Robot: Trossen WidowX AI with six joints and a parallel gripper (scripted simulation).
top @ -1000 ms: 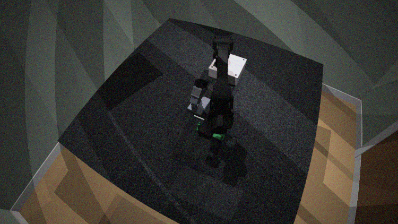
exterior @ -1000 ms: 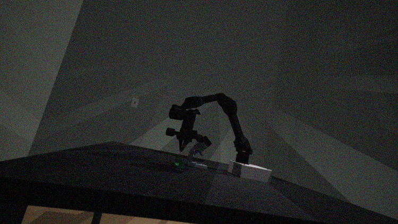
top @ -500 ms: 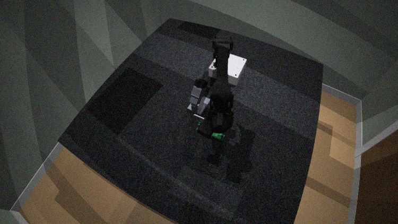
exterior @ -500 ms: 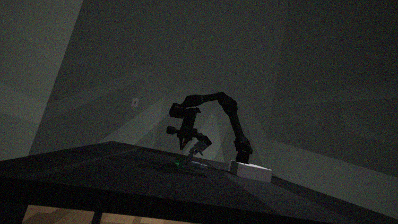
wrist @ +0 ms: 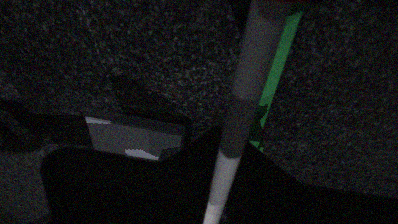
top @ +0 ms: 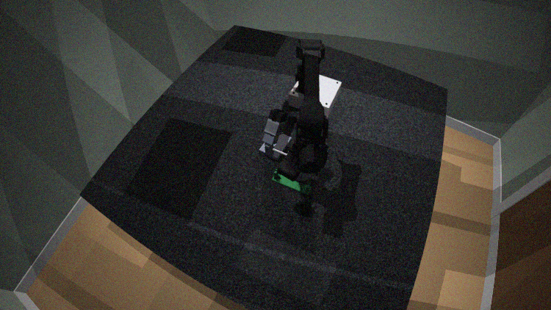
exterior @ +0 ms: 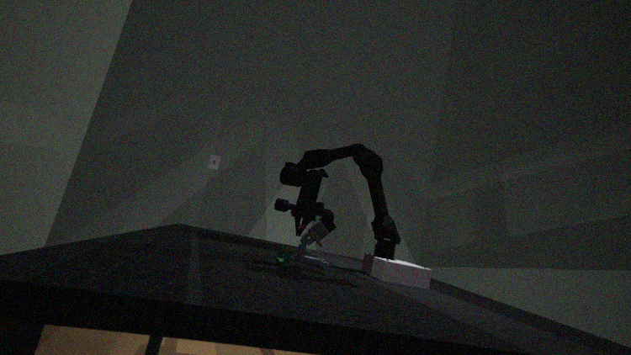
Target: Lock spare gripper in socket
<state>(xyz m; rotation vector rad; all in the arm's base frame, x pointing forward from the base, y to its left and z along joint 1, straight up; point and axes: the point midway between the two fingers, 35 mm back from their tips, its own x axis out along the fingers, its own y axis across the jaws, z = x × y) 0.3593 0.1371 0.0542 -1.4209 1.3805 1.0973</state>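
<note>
My gripper tip is now 12 cm to the left of the socket, 7 cm past it and 3 cm above it. Round my gripper tip: green pad 6 cm below, 3 cm ahead, 1 cm to the left; then spare gripper 12 cm to the right, 9 cm behind, 3 cm above.
</note>
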